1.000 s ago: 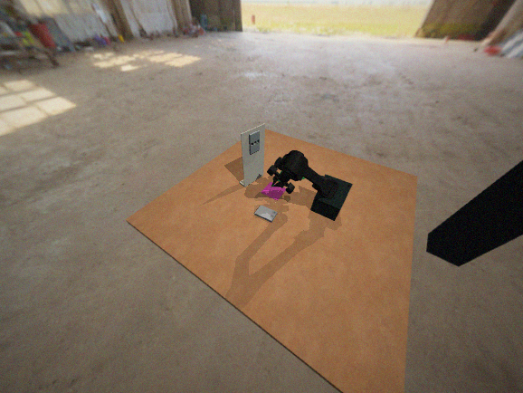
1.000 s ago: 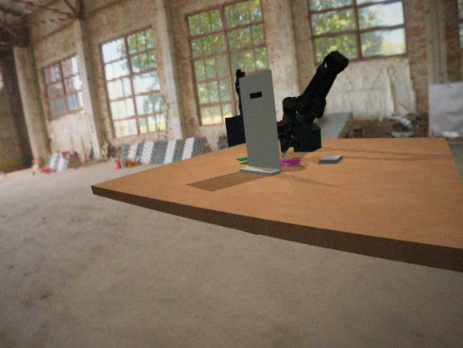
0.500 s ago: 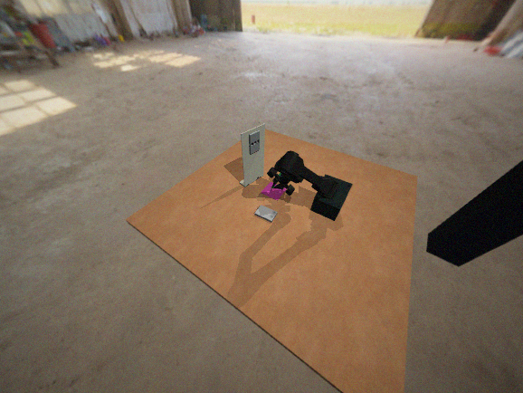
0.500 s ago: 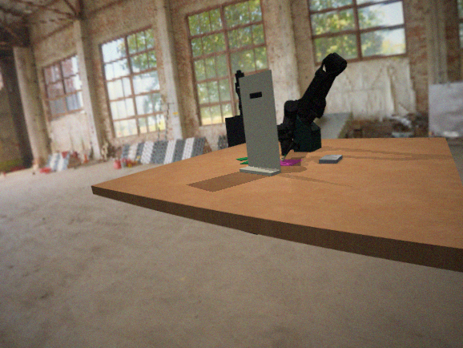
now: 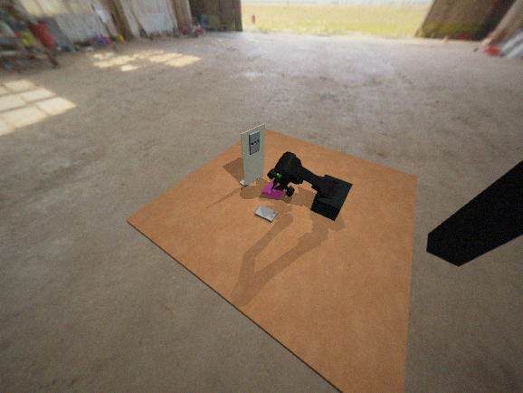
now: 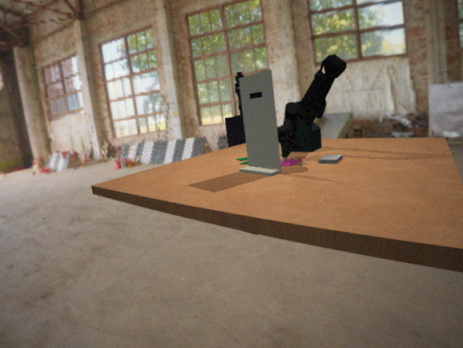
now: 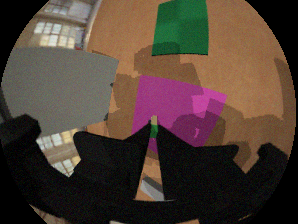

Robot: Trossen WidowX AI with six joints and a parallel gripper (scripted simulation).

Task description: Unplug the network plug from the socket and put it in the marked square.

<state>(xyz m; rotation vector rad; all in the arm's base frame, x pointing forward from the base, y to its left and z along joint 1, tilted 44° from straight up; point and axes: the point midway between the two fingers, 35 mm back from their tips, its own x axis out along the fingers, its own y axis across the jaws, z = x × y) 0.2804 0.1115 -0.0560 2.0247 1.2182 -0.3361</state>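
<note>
Right now the plug is 1 cm ahead of my gripper tip. Round my gripper tip: upright panel: 15 cm ahead, 15 cm above; grey plate: 18 cm to the left, 7 cm behind, 1 cm below; magenta square: 2 cm below, 1 cm behind.
</note>
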